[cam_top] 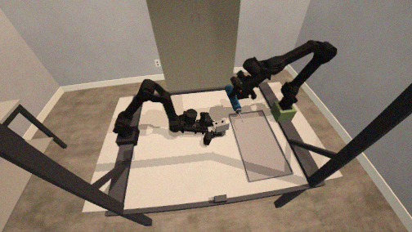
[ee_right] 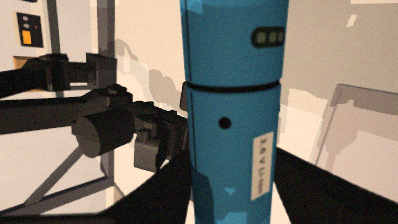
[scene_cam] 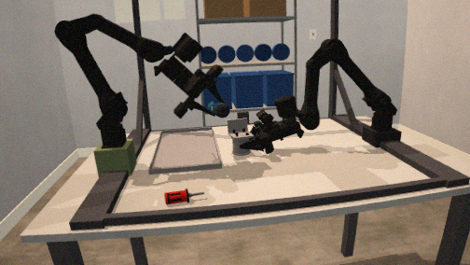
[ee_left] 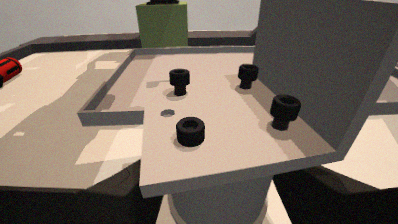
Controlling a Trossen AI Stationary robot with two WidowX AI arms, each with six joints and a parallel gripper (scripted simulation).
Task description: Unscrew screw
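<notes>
Right now my left hand is 3 cm to the left of the joint module and 1 cm above it. From my left hand the other things lie so: red-handled hand screwdriver 29 cm ahead, 23 cm to the right, 3 cm below; shallow grey tray 10 cm behind, 21 cm to the right, 3 cm below; grey L-shaped bracket 3 cm to the right, 3 cm above.
</notes>
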